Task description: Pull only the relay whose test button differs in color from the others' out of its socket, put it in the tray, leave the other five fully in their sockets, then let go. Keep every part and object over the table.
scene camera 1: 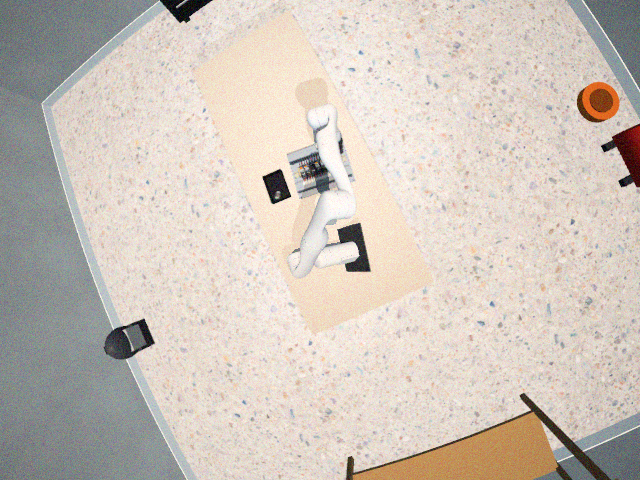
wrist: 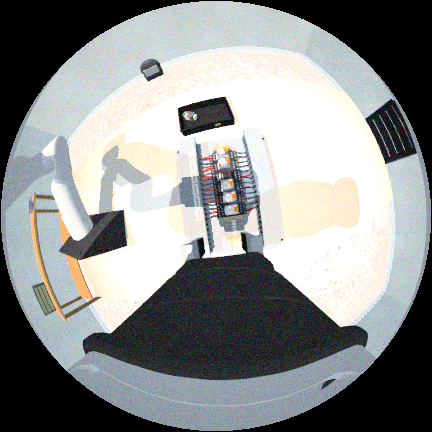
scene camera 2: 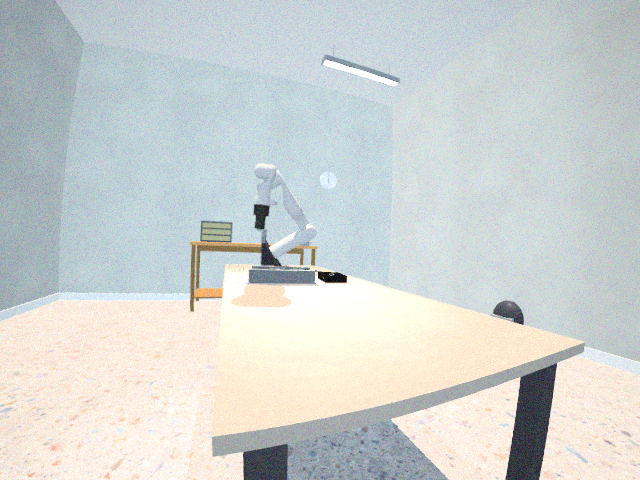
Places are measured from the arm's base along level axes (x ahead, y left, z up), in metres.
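Pixels of known places: gripper, fingertip midpoint: (wrist: 222, 242) (scene camera 2: 263, 242); arm's base, origin of the base link: (scene camera 1: 353, 250) (wrist: 83, 231) (scene camera 2: 272, 253).
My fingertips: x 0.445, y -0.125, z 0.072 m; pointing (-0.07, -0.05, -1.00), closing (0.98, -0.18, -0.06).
Note:
For each thing: its top centre in the pictures, then the offset to it from my fingertips. Level surfaces: height alone.
- black tray, middle of its top: (wrist: 203, 110) (scene camera 2: 331, 273) (scene camera 1: 275, 186) 0.049 m ahead, 0.353 m left, 0.149 m down
- small clear-cased relay, middle of its top: (wrist: 188, 113) (scene camera 1: 276, 195) 0.004 m ahead, 0.370 m left, 0.154 m down
- dark empty socket, middle of its top: (wrist: 226, 180) (scene camera 1: 315, 166) 0.039 m ahead, 0.112 m left, 0.152 m down
- table, its level: 0.184 m down
The black tray (scene camera 1: 273, 180) (scene camera 2: 337, 279) (wrist: 210, 114) stands beside the grey relay panel (scene camera 1: 307, 192) (scene camera 2: 281, 275) (wrist: 272, 200). A small clear-cased relay (scene camera 1: 278, 194) (wrist: 190, 116) lies in the tray, near one end; its button colour is too small to tell surely. In the wrist view, five relays with orange marks stand in the socket row, among them a relay (wrist: 224, 161) and a relay (wrist: 230, 196). A dark empty socket (wrist: 226, 173) lies between them. My gripper (scene camera 2: 264, 239) (wrist: 222, 242) is open and empty, high above the panel; the arm hides it in scene camera 1.
Red and black wires line both sides of the socket row. The robot's black base (scene camera 1: 364, 258) (wrist: 107, 237) stands on the table (scene camera 1: 258, 77) (scene camera 2: 361, 351), on the panel's other side from the far table end. A wooden bench (scene camera 1: 465, 449) (scene camera 2: 227, 248) stands off the table.

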